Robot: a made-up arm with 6 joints. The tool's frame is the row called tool. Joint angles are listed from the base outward.
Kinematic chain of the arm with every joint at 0, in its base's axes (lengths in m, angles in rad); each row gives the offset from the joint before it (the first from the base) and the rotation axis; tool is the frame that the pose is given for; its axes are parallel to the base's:
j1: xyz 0 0 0.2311 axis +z
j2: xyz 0 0 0 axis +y
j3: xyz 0 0 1.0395 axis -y
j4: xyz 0 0 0 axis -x
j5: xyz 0.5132 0 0 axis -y
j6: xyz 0 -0.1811 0 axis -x
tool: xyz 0 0 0
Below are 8 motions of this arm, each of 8 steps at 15 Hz.
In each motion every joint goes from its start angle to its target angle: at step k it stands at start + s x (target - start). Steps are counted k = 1, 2, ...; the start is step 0. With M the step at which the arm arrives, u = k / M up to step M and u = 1 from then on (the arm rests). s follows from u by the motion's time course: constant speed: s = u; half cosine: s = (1 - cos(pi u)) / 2; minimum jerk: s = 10 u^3 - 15 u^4 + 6 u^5.
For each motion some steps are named. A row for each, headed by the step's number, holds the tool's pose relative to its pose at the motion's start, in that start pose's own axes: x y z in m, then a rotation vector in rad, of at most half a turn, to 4 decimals.
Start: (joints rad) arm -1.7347 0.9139 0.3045 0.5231 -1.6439 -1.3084
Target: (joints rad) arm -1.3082 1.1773 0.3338 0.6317 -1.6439 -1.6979
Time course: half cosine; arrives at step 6
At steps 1, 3, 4, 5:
1: -0.0116 0.0304 -0.0312 -0.0001 -0.0245 -0.0082
3: -0.0694 0.2067 -0.2604 0.0043 -0.1957 -0.0445
4: -0.0864 0.2908 -0.4105 0.0105 -0.3028 -0.0514
5: -0.0901 0.3433 -0.5265 0.0163 -0.3841 -0.0492

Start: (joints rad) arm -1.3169 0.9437 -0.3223 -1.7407 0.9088 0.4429
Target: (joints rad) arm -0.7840 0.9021 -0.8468 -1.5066 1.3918 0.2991
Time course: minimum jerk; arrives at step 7
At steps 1, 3, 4, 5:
1: -0.0082 -0.0063 -0.0056 -0.0165 -0.0114 0.0019
3: -0.1186 -0.1107 -0.0706 -0.2505 -0.1977 0.0601
4: -0.1897 -0.1997 -0.0967 -0.4148 -0.3570 0.1430
5: -0.2407 -0.2764 -0.1032 -0.5419 -0.4976 0.2383

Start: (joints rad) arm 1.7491 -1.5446 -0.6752 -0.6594 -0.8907 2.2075
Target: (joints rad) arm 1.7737 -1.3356 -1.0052 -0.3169 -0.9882 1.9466
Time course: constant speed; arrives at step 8
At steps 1, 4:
1: 0.0126 0.0016 -0.0142 0.0374 0.0060 0.0873
4: 0.0472 0.0085 -0.0518 0.1403 0.0278 0.3512

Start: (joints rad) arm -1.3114 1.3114 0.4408 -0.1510 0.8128 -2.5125
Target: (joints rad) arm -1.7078 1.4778 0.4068 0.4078 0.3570 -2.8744
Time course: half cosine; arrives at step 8
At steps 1, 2, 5, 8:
1: 0.0012 0.0144 0.0157 -0.0006 -0.0194 -0.0134
2: 0.0030 0.0552 0.0605 -0.0012 -0.0770 -0.0501
5: -0.0278 0.2477 0.2861 0.0196 -0.4118 -0.1997
8: -0.0729 0.3439 0.4124 0.0451 -0.6244 -0.2568

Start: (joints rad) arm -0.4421 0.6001 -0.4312 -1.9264 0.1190 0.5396
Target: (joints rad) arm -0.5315 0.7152 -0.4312 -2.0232 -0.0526 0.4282
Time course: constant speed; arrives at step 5
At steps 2, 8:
2: 0.0386 -0.0014 0.0151 0.1110 0.0515 -0.0192
8: 0.0965 -0.0073 0.0395 0.2841 0.1222 -0.0437

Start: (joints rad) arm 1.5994 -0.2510 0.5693 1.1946 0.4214 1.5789
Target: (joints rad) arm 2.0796 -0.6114 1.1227 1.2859 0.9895 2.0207
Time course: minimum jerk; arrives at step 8
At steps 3, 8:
3: -0.1145 -0.0873 -0.1673 -0.1469 0.2435 -0.3016
8: -0.6296 -0.0591 -0.5071 -0.6034 1.1007 -0.7387

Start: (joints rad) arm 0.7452 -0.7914 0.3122 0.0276 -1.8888 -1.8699
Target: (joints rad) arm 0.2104 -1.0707 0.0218 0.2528 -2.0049 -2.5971
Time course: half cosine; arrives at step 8
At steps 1, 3, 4, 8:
1: -0.0040 -0.0165 -0.0059 0.0448 -0.0230 0.0020
3: -0.0238 -0.1329 -0.0610 0.3654 -0.1835 0.0321
4: -0.0280 -0.2120 -0.1131 0.5936 -0.2937 0.0698
8: 0.0061 -0.3954 -0.2893 1.1882 -0.5683 0.2352

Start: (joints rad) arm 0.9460 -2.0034 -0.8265 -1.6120 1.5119 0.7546
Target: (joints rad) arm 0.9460 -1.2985 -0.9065 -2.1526 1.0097 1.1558
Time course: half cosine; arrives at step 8
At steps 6, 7, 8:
6: -0.0625 0.2563 -0.2088 -0.8376 0.6296 -0.1868
7: -0.0688 0.2817 -0.2445 -0.9181 0.7071 -0.2244
8: -0.0710 0.2901 -0.2575 -0.9448 0.7341 -0.2382

